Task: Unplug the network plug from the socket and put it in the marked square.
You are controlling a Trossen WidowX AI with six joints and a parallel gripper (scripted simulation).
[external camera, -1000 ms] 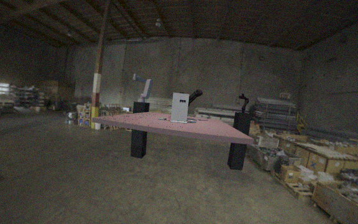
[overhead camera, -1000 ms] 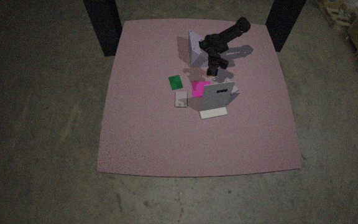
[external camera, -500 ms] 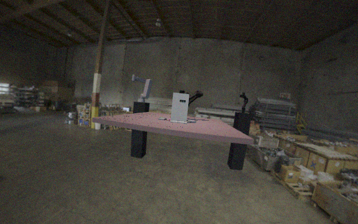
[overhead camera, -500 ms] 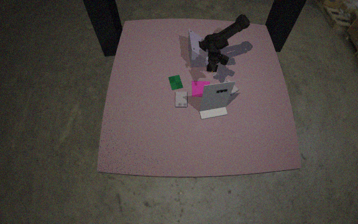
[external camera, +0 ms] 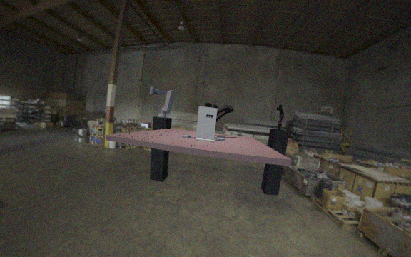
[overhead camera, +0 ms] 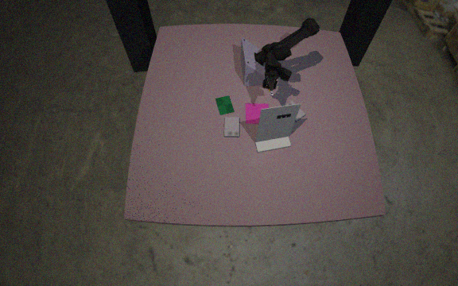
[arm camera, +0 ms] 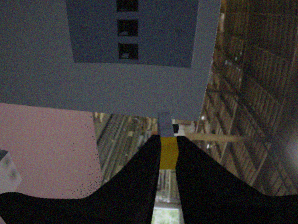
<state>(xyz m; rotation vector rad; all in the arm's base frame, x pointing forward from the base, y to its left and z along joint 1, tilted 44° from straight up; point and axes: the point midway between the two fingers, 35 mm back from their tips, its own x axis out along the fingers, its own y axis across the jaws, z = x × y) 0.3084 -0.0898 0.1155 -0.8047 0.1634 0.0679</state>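
My gripper tip is 270 mm above the magenta square, 50 mm past it and 30 mm to the left of it. The rest, counted from my gripper tip: grey panel (130 mm below, 110 mm ahead, 40 mm to the left); flat green patch (260 mm below, 200 mm to the right, 100 mm behind); network plug (10 mm ahead).
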